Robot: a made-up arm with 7 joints.
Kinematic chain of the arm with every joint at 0, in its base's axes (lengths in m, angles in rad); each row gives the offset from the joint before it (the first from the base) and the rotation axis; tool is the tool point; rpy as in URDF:
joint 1: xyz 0 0 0.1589 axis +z
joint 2: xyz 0 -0.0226 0.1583 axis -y
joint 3: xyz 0 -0.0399 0.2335 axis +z
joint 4: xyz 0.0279 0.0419 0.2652 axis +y
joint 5: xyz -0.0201 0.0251 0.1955 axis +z
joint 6: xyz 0 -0.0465 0.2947 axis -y
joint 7: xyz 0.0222 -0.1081 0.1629 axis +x
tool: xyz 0 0 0 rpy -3.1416 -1.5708 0
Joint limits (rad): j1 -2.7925..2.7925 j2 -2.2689..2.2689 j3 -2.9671..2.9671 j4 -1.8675..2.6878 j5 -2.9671..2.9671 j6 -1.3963..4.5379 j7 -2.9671..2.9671
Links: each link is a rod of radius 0.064 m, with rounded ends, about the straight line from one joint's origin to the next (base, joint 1, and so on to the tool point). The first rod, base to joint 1, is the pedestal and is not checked.
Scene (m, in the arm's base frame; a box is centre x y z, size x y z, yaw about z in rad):
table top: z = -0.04
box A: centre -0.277 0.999 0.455 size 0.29 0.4 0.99 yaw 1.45
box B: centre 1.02 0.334 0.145 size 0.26 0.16 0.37 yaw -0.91
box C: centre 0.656 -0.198 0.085 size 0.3 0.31 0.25 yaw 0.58
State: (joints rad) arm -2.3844 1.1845 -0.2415 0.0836 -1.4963 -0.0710 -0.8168
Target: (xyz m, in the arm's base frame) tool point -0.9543 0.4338 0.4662
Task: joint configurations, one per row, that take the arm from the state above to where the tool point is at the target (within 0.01 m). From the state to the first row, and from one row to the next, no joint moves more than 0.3 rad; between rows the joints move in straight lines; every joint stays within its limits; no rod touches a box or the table.
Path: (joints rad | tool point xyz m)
1: -2.2466 0.9553 -0.2144 0.0968 -1.4524 -0.1182 -0.8971 | 0.5898 0.7971 0.9274
2: -2.1088 0.7260 -0.1873 0.1100 -1.4084 -0.1654 -0.9773 | 0.3711 0.7319 1.1417
3: -1.9711 0.4968 -0.1603 0.1231 -1.3645 -0.2127 -1.0576 | 0.1659 0.5809 1.3096
4: -1.7120 0.5064 -0.1111 -0.0374 -1.3277 -0.2805 -1.1100 | 0.0166 0.6879 1.2338
5: -1.4529 0.5160 -0.0620 -0.1980 -1.2909 -0.3484 -1.1624 | -0.1844 0.7353 1.1473
6: -1.1939 0.5256 -0.0128 -0.3585 -1.2541 -0.4162 -1.2148 | -0.4084 0.7020 1.0533
7: -0.9451 0.7750 0.1954 -0.4711 -1.3157 -0.4017 -1.0158 | -0.7181 0.6681 0.7662
8: -0.6964 1.0244 0.4035 -0.5836 -1.3773 -0.3872 -0.8168 | -0.9543 0.4338 0.4662

